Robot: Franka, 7 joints.
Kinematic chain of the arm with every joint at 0, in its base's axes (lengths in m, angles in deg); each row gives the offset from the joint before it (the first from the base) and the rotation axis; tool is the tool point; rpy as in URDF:
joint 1: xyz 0 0 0.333 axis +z
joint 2: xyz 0 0 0 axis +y
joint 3: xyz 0 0 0.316 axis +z
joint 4: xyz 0.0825 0 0 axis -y
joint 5: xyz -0.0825 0 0.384 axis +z
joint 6: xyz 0 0 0 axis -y
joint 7: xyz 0.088 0 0 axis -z
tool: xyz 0 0 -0.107 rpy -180 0 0
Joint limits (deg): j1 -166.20..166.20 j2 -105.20..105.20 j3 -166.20..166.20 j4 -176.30..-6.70 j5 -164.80..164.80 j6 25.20..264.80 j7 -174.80..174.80
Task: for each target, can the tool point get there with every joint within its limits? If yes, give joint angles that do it. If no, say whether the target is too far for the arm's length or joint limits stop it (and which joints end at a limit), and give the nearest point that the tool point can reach.
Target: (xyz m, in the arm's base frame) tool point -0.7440 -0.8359 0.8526
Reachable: no: too far | nearest point -0.5173 -0.5812 0.6943 | short by 0.376 m
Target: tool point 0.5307 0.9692 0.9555
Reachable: no: too far | nearest point 0.3590 0.6556 0.7541 | short by 0.410 m
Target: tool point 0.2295 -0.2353 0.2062
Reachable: yes | joints -128.94 79.88 55.54 -134.28 33.50 55.72 42.62
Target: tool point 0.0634 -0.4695 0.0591
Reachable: yes | joints -71.29 40.36 -3.25 -135.22 36.37 187.78 -50.47
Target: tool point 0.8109 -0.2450 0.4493
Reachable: yes | joints -2.28 74.57 -68.69 -26.73 108.63 131.12 41.57
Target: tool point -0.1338 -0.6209 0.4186
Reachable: yes | joints -43.21 32.98 -62.01 -102.89 122.25 167.93 -143.33
